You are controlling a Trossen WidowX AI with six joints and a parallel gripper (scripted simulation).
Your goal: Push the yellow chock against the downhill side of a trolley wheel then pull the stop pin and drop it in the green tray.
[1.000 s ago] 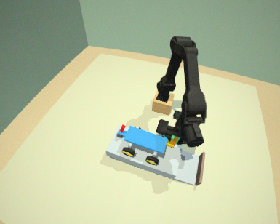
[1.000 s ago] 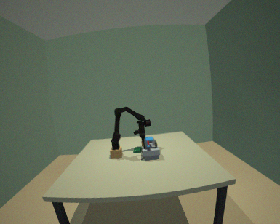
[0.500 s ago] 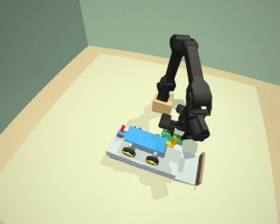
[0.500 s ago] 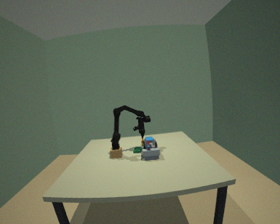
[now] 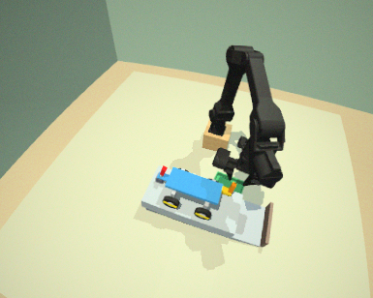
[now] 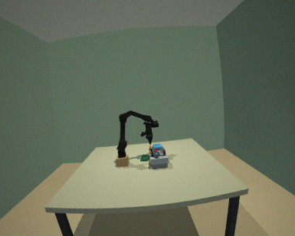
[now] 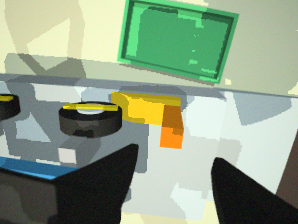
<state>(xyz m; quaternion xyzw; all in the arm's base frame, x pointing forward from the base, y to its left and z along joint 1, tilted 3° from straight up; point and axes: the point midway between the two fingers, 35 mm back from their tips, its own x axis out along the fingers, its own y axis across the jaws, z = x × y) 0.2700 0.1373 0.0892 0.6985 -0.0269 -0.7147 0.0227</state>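
Now: the red-headed stop pin 240 mm to the right of my gripper tip, 50 mm ahead of it and 10 mm below it. Also, from my gripper tip: brown end stop (140 mm to the left, 110 mm below, 50 mm ahead); then blue trolley (120 mm to the right, 70 mm ahead, 30 mm below); then green tray (150 mm below, 70 mm behind, 20 mm to the right).
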